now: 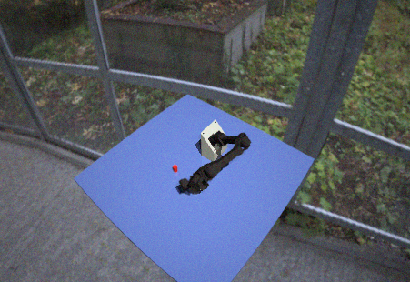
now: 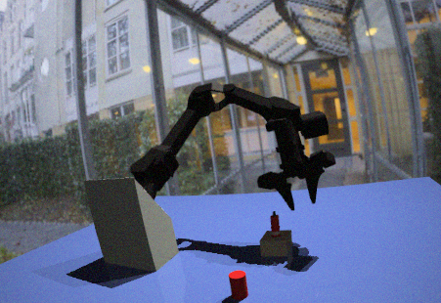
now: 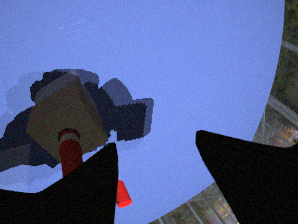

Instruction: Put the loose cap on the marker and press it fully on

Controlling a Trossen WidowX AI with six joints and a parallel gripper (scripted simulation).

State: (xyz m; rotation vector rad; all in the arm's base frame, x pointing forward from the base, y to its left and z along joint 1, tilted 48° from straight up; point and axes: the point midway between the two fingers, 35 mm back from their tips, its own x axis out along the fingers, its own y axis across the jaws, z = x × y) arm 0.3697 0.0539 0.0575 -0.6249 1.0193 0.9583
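My gripper tip is 20 cm to the left of the red marker cap, 11 cm past it and 8 cm above it. Also, from my gripper tip: tan holder block: 8 cm below, 7 cm behind.
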